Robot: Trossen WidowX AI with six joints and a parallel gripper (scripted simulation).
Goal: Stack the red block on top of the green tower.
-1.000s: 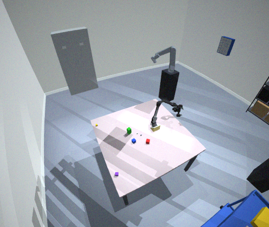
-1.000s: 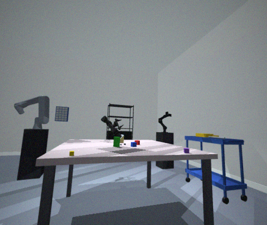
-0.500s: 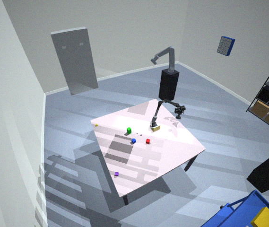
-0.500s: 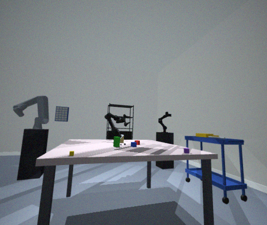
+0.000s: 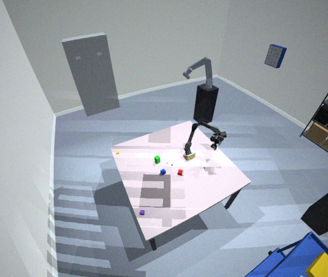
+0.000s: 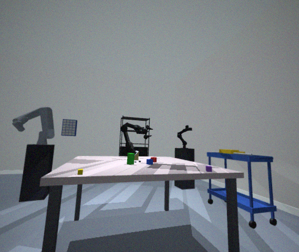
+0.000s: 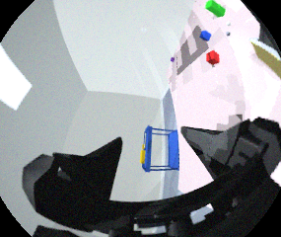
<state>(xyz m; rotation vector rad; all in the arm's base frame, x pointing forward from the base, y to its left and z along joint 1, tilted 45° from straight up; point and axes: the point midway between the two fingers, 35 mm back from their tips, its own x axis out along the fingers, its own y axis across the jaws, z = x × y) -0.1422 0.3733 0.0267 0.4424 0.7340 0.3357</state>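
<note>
Now: the red block 36 cm ahead of my gripper tip, 32 cm below it and 13 cm to the right of it. From my gripper tip the other things lie so: blue block 53 cm ahead, 32 cm below, 24 cm to the right; then yellow block 88 cm ahead, 80 cm to the right, 33 cm below; then purple block 94 cm ahead, 32 cm below, 7 cm to the left.
</note>
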